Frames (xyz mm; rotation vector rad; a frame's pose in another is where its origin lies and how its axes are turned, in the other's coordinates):
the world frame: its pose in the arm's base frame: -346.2 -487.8 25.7 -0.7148 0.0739 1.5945
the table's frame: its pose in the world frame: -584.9 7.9 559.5 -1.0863 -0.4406 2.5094
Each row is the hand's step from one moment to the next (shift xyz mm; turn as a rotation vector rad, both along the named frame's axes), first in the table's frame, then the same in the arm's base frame.
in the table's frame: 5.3 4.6 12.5 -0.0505 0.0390 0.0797
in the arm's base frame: 1.7 -10.1 10.1 0.0349 0.0110 0.0953
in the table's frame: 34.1 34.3 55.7 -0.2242 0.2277 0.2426
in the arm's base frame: 19.1 -57.4 42.2 0.2246 0.0746 0.3239
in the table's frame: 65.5 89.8 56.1 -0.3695 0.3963 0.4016
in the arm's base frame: 67.5 -98.4 35.6 0.3904 0.1177 0.5372
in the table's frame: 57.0 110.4 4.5 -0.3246 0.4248 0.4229
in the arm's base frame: 96.8 -77.7 -7.7 0.4071 0.0632 0.5431
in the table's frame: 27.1 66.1 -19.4 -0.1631 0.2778 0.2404
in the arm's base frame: 62.5 -32.6 -22.6 0.2630 0.0084 0.3038
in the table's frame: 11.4 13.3 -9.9 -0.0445 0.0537 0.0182
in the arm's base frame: 12.4 -10.0 -12.3 0.0573 0.0230 0.0371
